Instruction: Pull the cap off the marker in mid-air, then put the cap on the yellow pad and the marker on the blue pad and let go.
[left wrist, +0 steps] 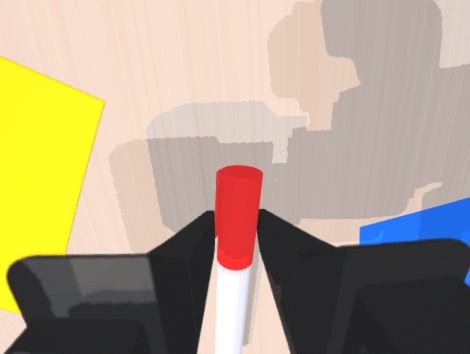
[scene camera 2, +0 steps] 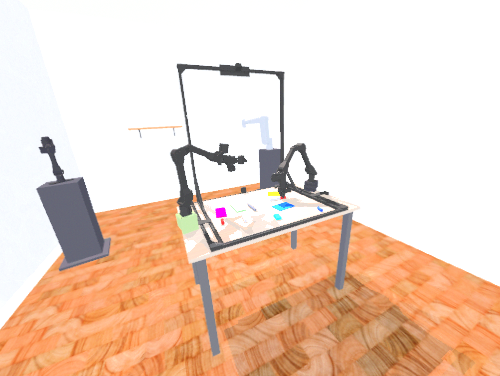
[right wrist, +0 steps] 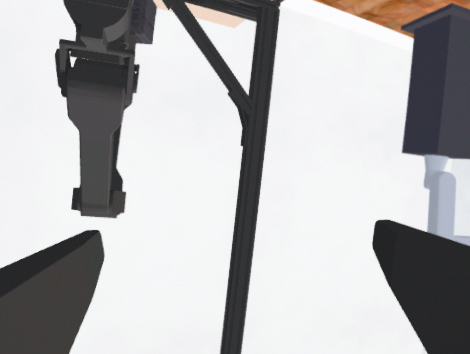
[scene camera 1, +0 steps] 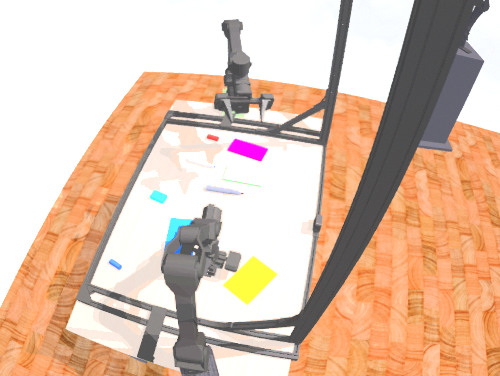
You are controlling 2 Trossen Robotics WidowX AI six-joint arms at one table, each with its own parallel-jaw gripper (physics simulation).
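Frame: origin at the left arm's base, x ahead, y left, z up, level; metres.
Where they show: left gripper, fingertip midpoint: (left wrist: 235, 218) (scene camera 2: 282, 198); right gripper, fingertip midpoint: (right wrist: 239, 239) (scene camera 1: 247, 122); left arm's base, link origin: (scene camera 2: 311, 180) (scene camera 1: 196, 363); right arm's base, link origin: (scene camera 2: 186, 213).
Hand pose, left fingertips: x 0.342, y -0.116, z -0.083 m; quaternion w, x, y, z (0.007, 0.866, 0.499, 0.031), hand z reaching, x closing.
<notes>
Each offset is from my left fingertips to the top centre of the thing.
The marker @[dx +0.036, dy -0.024, dz +0.014 m] (left wrist: 232, 310) has a white body and a red cap @[dx -0.003, dy +0.001, dz +0.014 m] (left wrist: 239, 217) (scene camera 2: 283, 198). My left gripper (left wrist: 235, 218) is shut on the red cap, one finger on each side. The marker is at or just above the table; its lower end is out of the left wrist view. The yellow pad @[dx -0.081, dy -0.110, dz -0.004 m] (scene camera 1: 250, 280) (scene camera 2: 273, 194) (left wrist: 40, 165) lies to the right of the left gripper in scene camera 1. The blue pad @[dx +0.137, dy +0.083, dz -0.004 m] (scene camera 1: 175, 230) (scene camera 2: 284, 206) (left wrist: 425, 225) is partly hidden under the left arm there. My right gripper (scene camera 1: 247, 121) (right wrist: 239, 239) is open and empty, high at the far end.
A magenta pad @[dx +0.481, dy -0.248, dz +0.003 m] (scene camera 1: 248, 150), a small red piece @[dx +0.584, dy -0.121, dz +0.016 m] (scene camera 1: 213, 137), a cyan block @[dx +0.326, dy +0.144, dz +0.010 m] (scene camera 1: 158, 196) and a small blue piece @[dx +0.067, dy +0.340, dz +0.016 m] (scene camera 1: 115, 264) lie on the table. A pale violet pen @[dx +0.290, dy -0.110, dz +0.014 m] (scene camera 1: 224, 190) and a whitish pen @[dx +0.453, dy -0.050, dz +0.012 m] (scene camera 1: 200, 163) lie mid-table. A dark upright post (right wrist: 250, 175) stands at the table's side.
</notes>
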